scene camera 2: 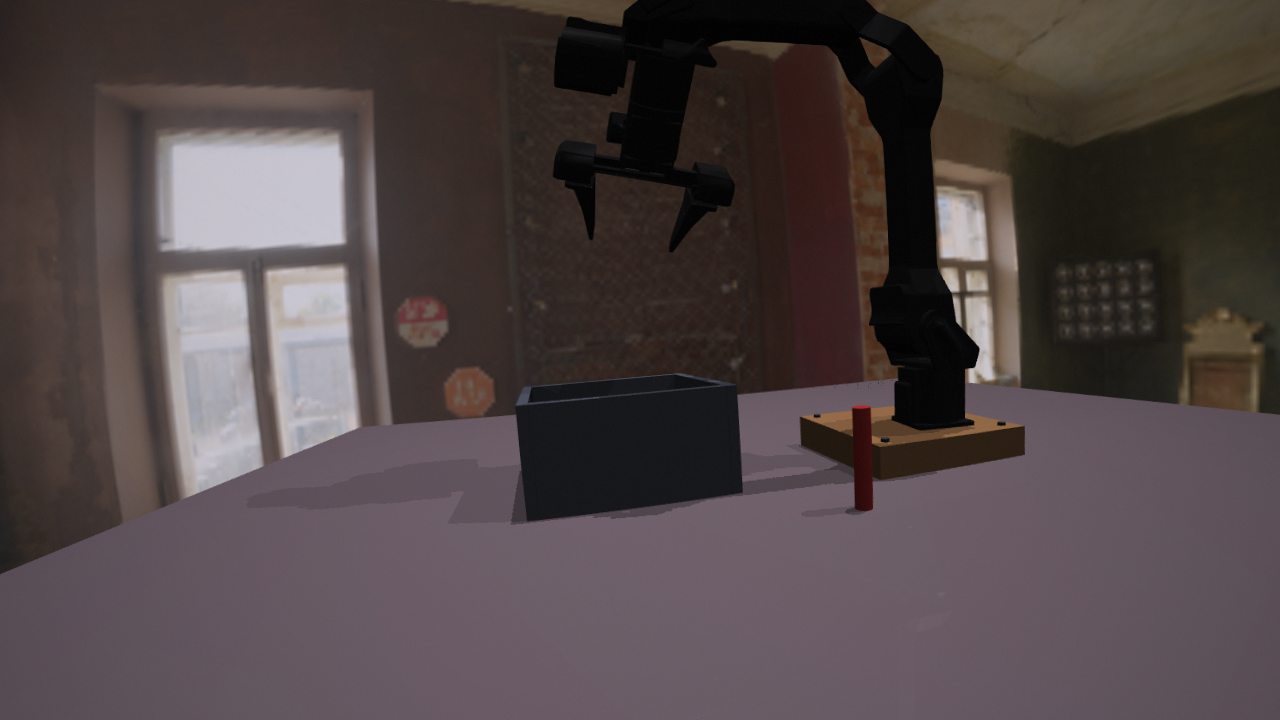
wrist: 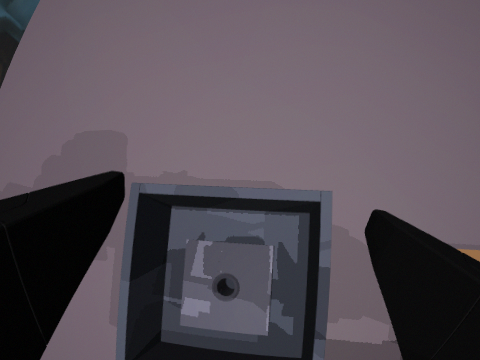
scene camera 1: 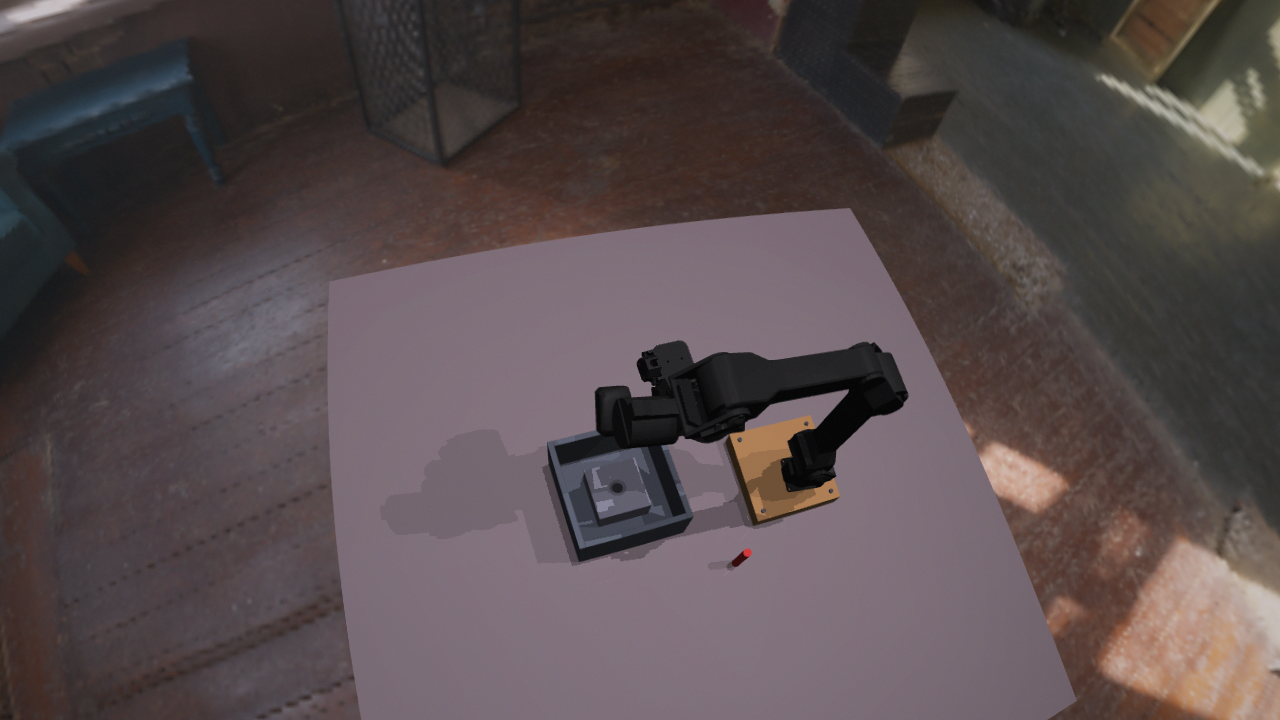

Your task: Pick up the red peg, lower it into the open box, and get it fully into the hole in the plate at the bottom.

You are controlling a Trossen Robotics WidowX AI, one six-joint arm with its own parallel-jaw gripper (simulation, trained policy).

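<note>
My own gripper is visible to me in scene camera 2, the wrist view and scene camera 1: gripper (scene camera 2: 631,244), (wrist: 250,204), (scene camera 1: 640,399). I see a dark box (scene camera 2: 590,447), (wrist: 161,217), (scene camera 1: 568,458) as well. A grey plate (wrist: 207,302) is here too, though scene camera 2 does not show the plate, hidden by the dark box. Then there is a red peg (scene camera 2: 861,420); in the wrist view the peg is out of frame.
</note>
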